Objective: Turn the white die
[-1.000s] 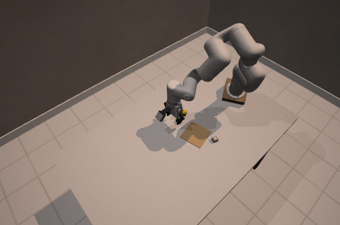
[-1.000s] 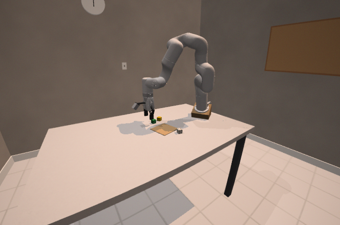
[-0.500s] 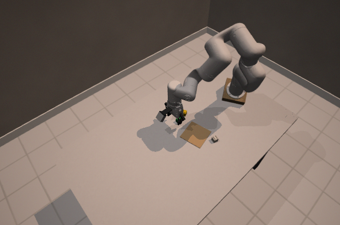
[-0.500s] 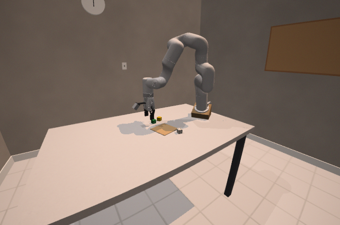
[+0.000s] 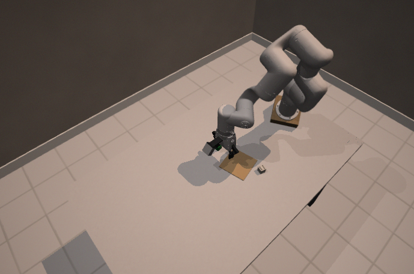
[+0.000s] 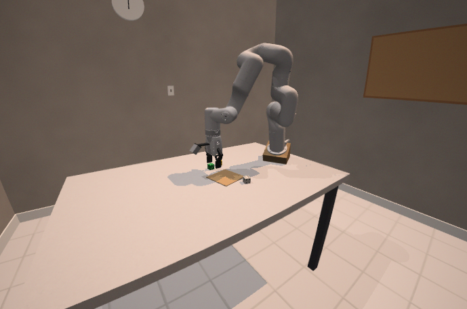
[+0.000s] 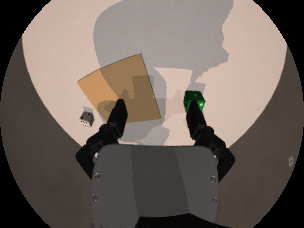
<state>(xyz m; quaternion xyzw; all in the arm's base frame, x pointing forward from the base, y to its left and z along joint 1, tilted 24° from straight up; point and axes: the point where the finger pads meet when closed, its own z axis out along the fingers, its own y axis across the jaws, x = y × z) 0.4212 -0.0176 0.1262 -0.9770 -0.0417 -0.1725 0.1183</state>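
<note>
Now: hand 3 cm past the mat, 7 cm to the right of it and 6 cm above it. Also, from my hand: yellow die (7 cm behind, 9 cm to the right, 4 cm below); green die (1 cm behind, 6 cm to the right, 4 cm below); white die (10 cm behind, 17 cm to the left, 4 cm below).
</note>
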